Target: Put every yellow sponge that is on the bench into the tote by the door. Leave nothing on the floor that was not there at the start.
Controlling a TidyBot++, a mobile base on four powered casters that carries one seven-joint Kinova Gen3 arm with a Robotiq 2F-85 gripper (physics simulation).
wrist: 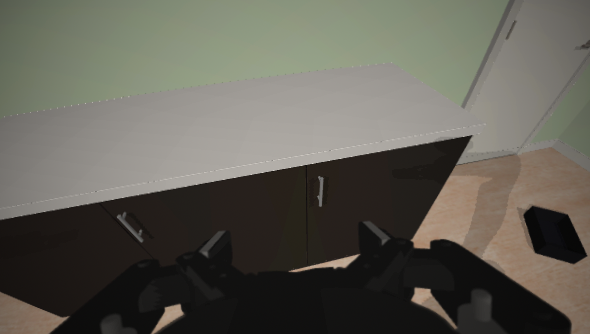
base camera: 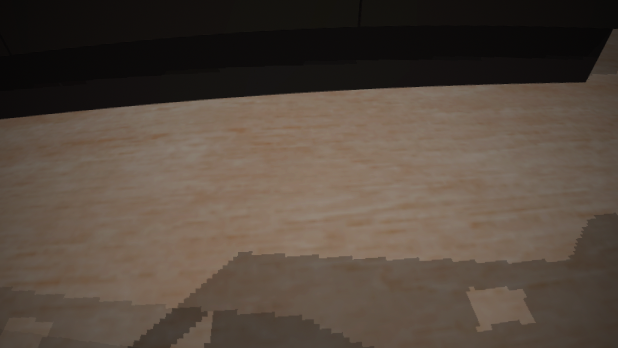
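The bench has a light grey top and dark cabinet doors, and runs across the wrist view along a green wall. No yellow sponge shows on the visible part of its top; its left end is cut off by the view. A black open tote stands on the floor at the right, beyond the bench's right end and near the door. My gripper is open with nothing between its fingers, in front of the bench's cabinet doors. In the base camera view the dark lower front of the bench crosses the top.
The wood floor lies before the bench and beyond its right end, with the robot's shadow on it. Bar handles stick out from the cabinet doors. The green wall stands behind the bench.
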